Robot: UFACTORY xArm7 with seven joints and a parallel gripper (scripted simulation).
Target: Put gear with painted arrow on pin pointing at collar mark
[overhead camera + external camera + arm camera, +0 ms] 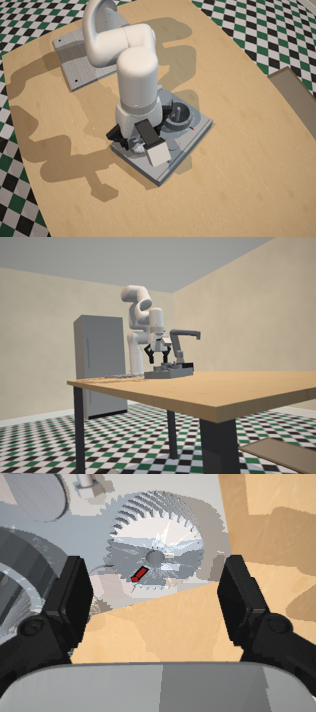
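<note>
Now: the gear 40 mm below my hand. Also, from my hand: bolt: 50 mm ahead, 40 mm to the left, 50 mm below.
</note>
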